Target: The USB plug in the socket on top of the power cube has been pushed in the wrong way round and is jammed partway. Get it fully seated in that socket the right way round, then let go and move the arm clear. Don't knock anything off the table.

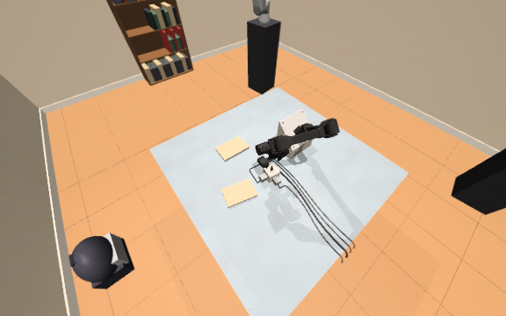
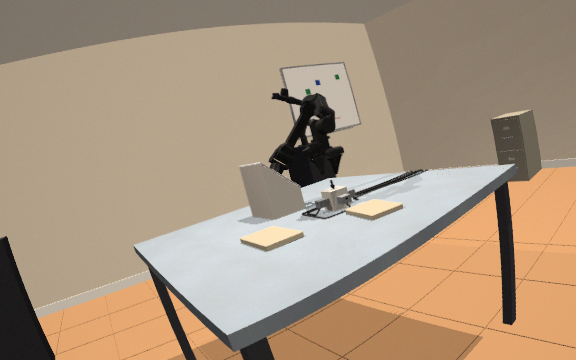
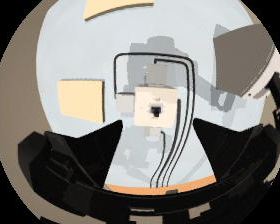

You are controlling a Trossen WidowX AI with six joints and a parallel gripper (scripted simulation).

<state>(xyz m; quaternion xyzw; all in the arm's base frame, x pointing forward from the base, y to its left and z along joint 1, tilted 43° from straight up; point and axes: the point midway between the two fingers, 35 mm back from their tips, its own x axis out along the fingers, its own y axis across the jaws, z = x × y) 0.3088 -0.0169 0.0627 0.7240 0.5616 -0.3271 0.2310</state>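
Right now the dark USB plug is 4 cm below my gripper tip.
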